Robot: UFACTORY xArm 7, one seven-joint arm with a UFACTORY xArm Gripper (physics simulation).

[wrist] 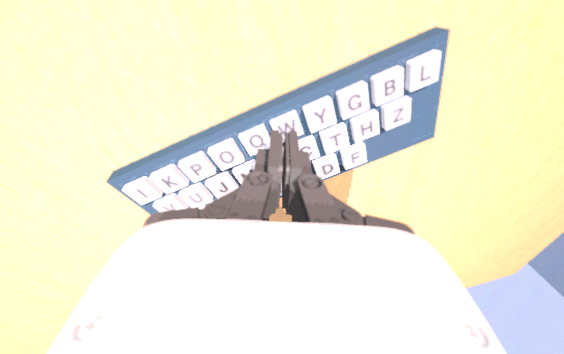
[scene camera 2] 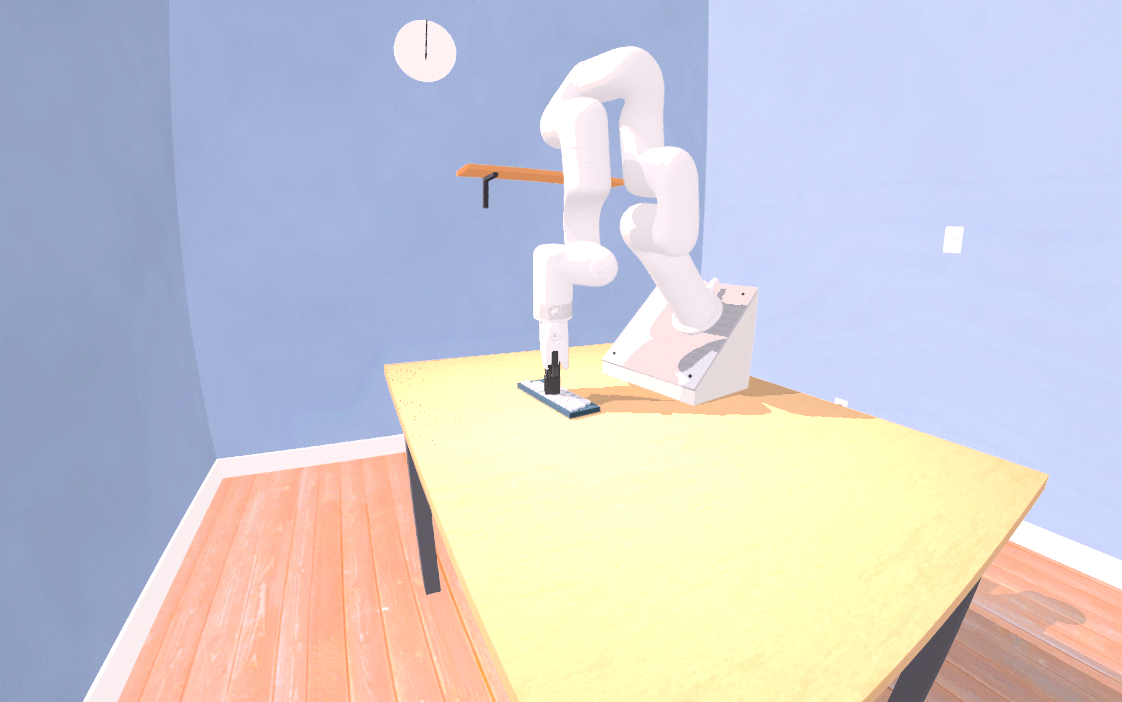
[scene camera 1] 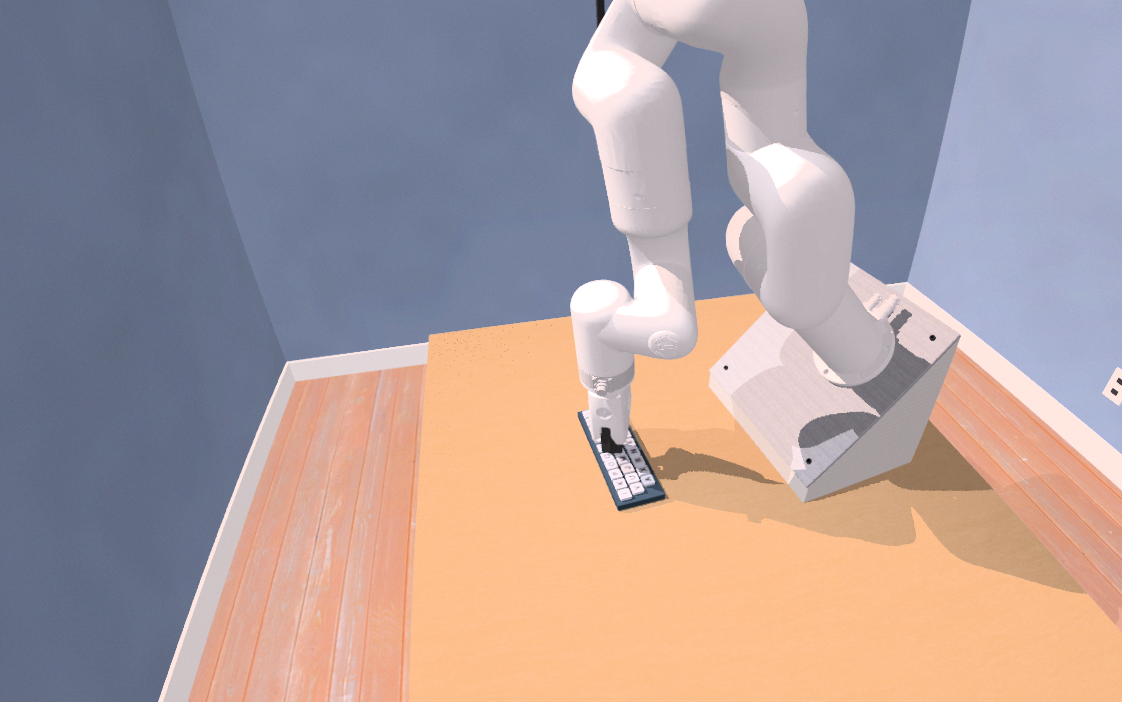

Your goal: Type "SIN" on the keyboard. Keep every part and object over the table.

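Note:
You can see my gripper [scene camera 1: 612, 448] there, and you'd find my gripper [wrist: 282, 150] again in the wrist view, plus my gripper [scene camera 2: 551, 392] once more. There's also an I key [wrist: 143, 190] that I can see.

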